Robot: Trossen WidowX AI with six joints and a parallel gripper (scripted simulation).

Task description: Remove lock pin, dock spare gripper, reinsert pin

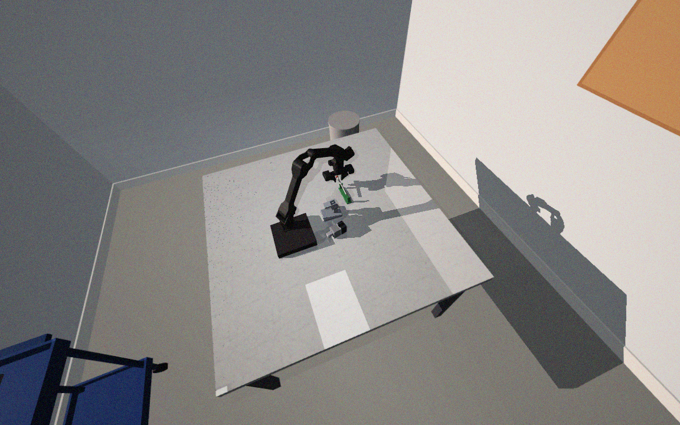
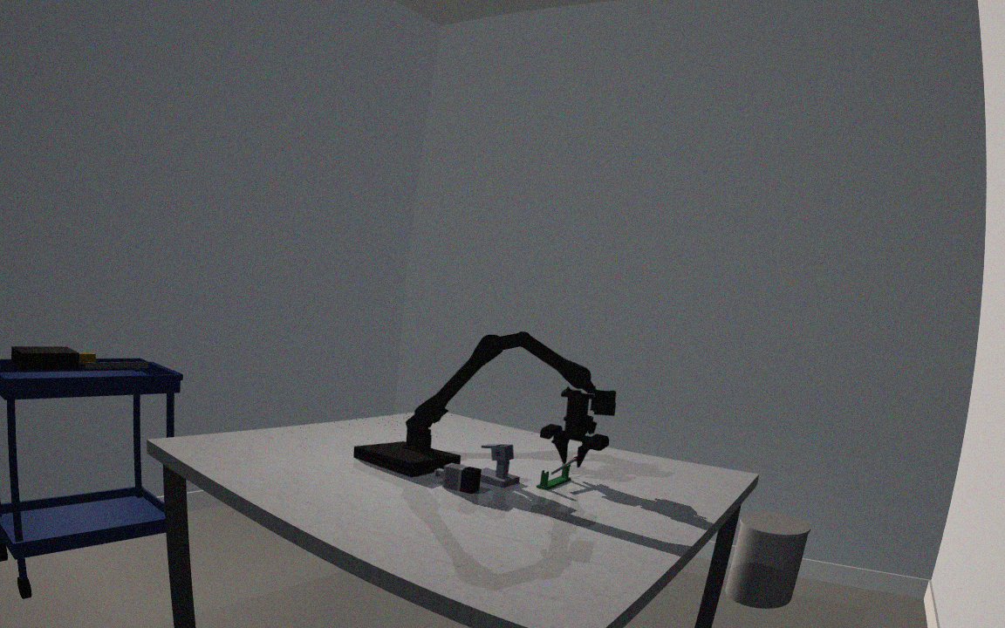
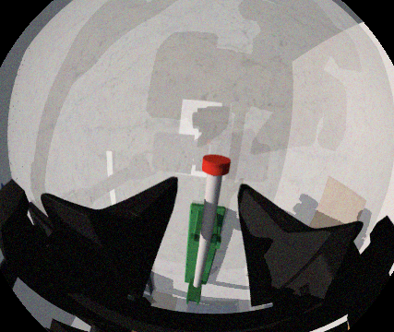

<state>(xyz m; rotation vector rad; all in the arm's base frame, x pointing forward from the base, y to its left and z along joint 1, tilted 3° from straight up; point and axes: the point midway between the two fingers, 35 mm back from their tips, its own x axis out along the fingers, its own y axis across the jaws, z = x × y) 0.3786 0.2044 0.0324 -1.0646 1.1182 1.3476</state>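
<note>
Now: gripper tip 100 mm to the left of the green rack and 10 mm above it. Also, from my gripper tip: mount 110 mm behind, 200 mm to the right, 20 mm above; spare gripper 140 mm behind, 340 mm to the right.
</note>
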